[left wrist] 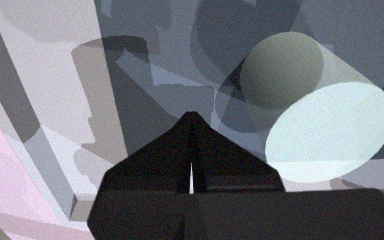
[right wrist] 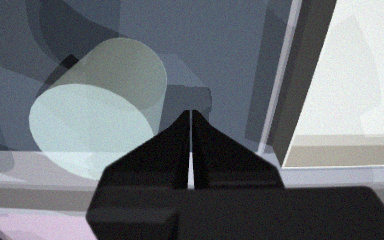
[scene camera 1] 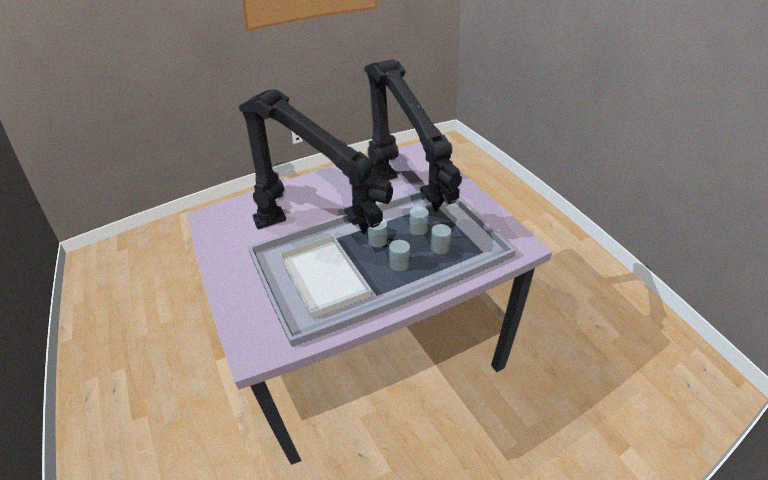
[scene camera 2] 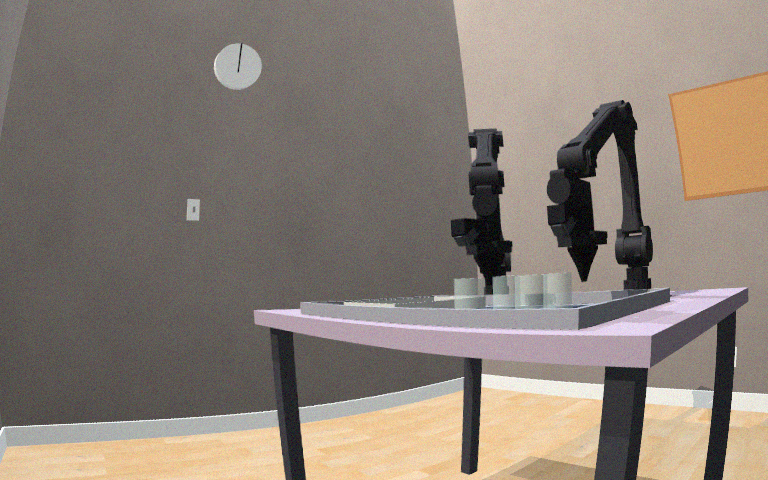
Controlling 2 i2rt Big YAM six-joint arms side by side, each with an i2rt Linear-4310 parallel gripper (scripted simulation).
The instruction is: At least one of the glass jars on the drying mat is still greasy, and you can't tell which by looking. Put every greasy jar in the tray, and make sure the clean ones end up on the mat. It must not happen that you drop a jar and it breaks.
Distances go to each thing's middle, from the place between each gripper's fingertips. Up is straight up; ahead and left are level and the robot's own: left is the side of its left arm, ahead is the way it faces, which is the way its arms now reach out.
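Labels:
My left gripper (scene camera 2: pixel 584 281): 70 mm above the dark drying mat (scene camera 1: pixel 372 262), 50 mm short of it, 150 mm to the left of it. White tray (scene camera 1: pixel 324 276): 60 mm below my left hand, 20 mm ahead, 470 mm to the right.
Dark drying mat: 70 mm below my right hand (scene camera 2: pixel 490 285), 80 mm ahead of it, 130 mm to the left of it. White tray: 60 mm below my right hand, 50 mm ahead, 190 mm to the right. By its middle, the white tray is nearer to my right hand than to my left gripper.

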